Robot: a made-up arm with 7 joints.
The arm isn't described. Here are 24 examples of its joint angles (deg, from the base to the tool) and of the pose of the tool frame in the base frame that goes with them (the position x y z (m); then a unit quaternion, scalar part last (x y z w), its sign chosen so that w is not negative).
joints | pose
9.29 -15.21 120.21 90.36 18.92 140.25 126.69 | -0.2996 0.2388 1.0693 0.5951 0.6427 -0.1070 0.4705
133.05 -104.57 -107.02 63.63 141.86 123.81 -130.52 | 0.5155 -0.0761 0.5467 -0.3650 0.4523 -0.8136 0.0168
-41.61 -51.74 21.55 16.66 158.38 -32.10 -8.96 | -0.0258 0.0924 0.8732 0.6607 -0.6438 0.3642 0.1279
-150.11 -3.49 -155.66 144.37 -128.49 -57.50 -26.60 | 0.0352 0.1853 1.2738 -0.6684 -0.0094 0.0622 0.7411
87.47 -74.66 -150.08 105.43 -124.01 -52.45 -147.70 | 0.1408 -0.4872 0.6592 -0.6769 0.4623 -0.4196 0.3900
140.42 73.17 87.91 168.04 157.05 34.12 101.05 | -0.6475 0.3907 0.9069 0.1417 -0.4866 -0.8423 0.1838
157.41 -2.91 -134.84 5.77 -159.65 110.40 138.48 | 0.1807 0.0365 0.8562 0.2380 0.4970 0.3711 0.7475
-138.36 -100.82 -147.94 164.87 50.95 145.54 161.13 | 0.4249 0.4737 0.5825 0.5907 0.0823 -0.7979 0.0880
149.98 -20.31 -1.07 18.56 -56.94 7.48 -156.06 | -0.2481 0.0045 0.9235 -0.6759 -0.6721 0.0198 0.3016
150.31 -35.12 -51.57 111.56 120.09 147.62 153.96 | 0.1931 -0.0199 1.3165 -0.1034 -0.7535 0.6270 0.1684
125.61 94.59 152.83 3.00 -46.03 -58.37 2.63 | -0.2123 0.1652 0.9139 0.1587 0.2043 0.2536 0.9321
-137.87 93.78 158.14 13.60 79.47 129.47 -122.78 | -0.1375 -0.1258 0.8881 0.6505 -0.2965 -0.6830 0.1503
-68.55 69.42 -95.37 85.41 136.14 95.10 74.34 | -0.1248 -0.5580 0.8299 -0.2615 0.7922 -0.5513 0.0105
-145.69 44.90 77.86 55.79 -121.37 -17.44 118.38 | 0.0441 -0.4037 0.8939 0.8321 0.0834 0.4963 0.2330
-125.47 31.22 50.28 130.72 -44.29 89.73 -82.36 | -0.1058 -0.5763 1.1459 0.7369 0.6362 -0.2282 0.0112
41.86 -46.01 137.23 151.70 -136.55 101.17 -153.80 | -0.5150 -0.2245 1.2098 -0.2635 0.1337 -0.3350 0.8947
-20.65 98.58 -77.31 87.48 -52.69 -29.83 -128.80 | 0.3757 -0.3856 0.4119 0.6088 -0.6598 0.2792 0.3406
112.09 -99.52 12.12 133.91 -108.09 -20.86 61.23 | 0.0608 -0.7021 0.7975 0.0144 -0.4694 0.8497 0.2397
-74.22 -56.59 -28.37 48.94 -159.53 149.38 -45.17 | -0.1923 0.1377 1.1826 -0.5045 0.3864 0.6172 0.4639
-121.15 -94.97 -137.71 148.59 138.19 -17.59 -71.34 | 0.2957 0.5728 0.4446 -0.8090 -0.4440 -0.2135 0.3207
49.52 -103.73 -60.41 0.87 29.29 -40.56 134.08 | 0.0067 -0.2278 0.7570 -0.2387 0.5912 -0.1955 0.7452
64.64 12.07 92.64 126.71 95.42 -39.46 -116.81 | -0.1182 0.3633 1.2925 0.0451 -0.5990 -0.7697 0.2161
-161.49 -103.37 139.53 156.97 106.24 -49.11 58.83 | 0.6554 0.0194 0.5437 0.6229 -0.3312 0.6954 0.1367
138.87 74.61 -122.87 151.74 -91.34 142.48 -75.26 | -0.4739 0.4038 1.0035 0.5731 0.3441 -0.2956 0.6825
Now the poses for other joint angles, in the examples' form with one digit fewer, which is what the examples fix.
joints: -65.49 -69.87 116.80 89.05 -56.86 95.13 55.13
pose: 0.162 0.611 0.780 0.281 0.379 -0.133 0.871
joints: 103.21 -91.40 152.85 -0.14 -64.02 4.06 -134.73
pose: -0.009 -0.078 0.547 0.043 -0.676 -0.720 0.152
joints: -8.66 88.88 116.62 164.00 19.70 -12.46 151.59
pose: 0.746 -0.063 0.676 0.125 0.700 0.088 0.697
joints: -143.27 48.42 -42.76 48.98 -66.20 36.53 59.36
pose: -0.452 -0.074 0.643 -0.637 0.561 0.339 0.407
